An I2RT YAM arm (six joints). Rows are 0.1 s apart.
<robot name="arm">
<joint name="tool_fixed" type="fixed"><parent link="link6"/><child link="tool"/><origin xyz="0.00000 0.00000 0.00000" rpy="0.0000 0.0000 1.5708"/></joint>
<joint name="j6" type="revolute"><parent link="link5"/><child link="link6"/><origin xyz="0.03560 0.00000 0.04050" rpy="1.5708 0.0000 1.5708"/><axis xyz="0 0 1"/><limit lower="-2.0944" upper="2.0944"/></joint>
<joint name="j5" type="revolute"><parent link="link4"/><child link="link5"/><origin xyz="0.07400 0.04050 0.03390" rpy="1.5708 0.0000 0.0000"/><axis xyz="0 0 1"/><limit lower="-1.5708" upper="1.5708"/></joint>
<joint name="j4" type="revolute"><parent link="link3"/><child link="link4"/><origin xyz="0.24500 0.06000 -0.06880"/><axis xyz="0 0 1"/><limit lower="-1.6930" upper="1.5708"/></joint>
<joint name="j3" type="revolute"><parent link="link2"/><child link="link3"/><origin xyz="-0.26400 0.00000 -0.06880" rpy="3.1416 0.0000 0.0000"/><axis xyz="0 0 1"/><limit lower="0.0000" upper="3.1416"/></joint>
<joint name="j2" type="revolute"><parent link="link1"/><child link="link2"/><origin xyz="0.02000 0.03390 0.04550" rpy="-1.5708 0.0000 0.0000"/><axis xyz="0 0 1"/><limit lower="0.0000" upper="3.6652"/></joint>
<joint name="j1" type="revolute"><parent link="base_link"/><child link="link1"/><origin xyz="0.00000 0.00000 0.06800"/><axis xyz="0 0 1"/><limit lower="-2.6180" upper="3.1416"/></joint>
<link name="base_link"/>
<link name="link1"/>
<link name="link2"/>
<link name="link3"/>
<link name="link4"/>
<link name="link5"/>
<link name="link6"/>
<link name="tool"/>
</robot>
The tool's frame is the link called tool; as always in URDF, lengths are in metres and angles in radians.
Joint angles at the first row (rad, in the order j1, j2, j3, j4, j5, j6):
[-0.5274, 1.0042, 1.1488, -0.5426, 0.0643, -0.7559]
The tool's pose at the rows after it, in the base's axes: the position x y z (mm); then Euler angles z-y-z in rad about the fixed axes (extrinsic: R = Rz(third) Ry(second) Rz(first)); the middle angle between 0 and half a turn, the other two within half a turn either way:
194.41 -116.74 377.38 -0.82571 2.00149 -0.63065
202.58 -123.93 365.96 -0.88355 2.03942 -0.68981
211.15 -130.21 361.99 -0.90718 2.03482 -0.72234
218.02 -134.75 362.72 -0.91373 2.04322 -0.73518
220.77 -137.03 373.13 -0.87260 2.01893 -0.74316
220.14 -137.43 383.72 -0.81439 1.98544 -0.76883
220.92 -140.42 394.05 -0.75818 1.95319 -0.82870
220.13 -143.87 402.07 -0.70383 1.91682 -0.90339
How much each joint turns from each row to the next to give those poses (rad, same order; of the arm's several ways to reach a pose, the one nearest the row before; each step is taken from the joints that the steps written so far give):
[0.0016, 0.0451, -0.0133, 0.0236, 0.0309, -0.0259]
[-0.0016, 0.0388, -0.0126, 0.0103, 0.0496, -0.0279]
[-0.0004, 0.0355, 0.0007, 0.0370, 0.0290, -0.0095]
[-0.0004, 0.0344, 0.0256, -0.0008, 0.0103, 0.0007]
[-0.0011, 0.0164, 0.0423, -0.0019, 0.0084, 0.0397]
[0.0012, 0.0015, 0.0313, 0.0019, 0.0274, 0.0630]
[-0.0008, 0.0137, 0.0389, 0.0019, 0.0576, 0.0724]
[-0.0038, 0.0080, 0.0248, 0.0127, 0.0702, 0.0706]

